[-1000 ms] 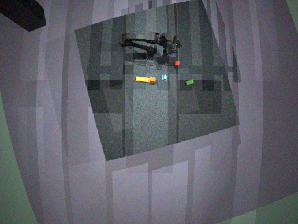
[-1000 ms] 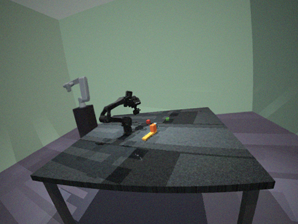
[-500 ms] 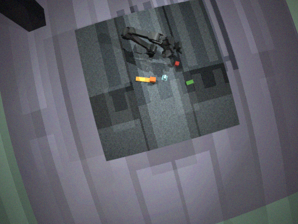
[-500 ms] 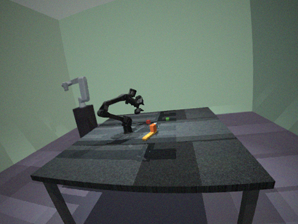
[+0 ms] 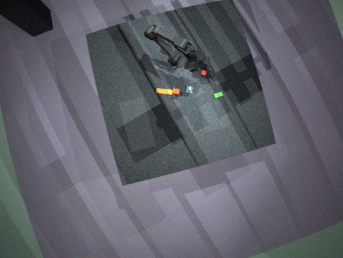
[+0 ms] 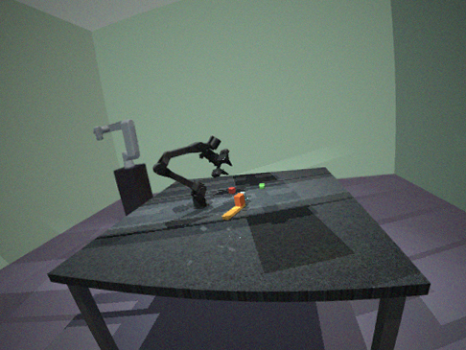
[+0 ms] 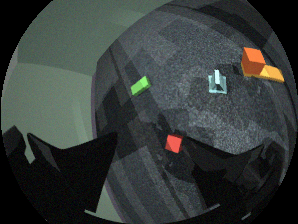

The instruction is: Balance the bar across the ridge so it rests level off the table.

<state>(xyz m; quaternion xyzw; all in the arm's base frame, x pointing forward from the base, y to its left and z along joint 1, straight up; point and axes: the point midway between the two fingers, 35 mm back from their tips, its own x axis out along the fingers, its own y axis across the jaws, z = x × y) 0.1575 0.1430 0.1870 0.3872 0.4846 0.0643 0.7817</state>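
The ridge lies 8 cm ahead of my gripper tip, 10 cm to the right of it and 12 cm below it. Round my gripper tip: green block 17 cm ahead, 11 cm to the left, 15 cm below; then red cube 2 cm behind, 4 cm to the left, 15 cm below.
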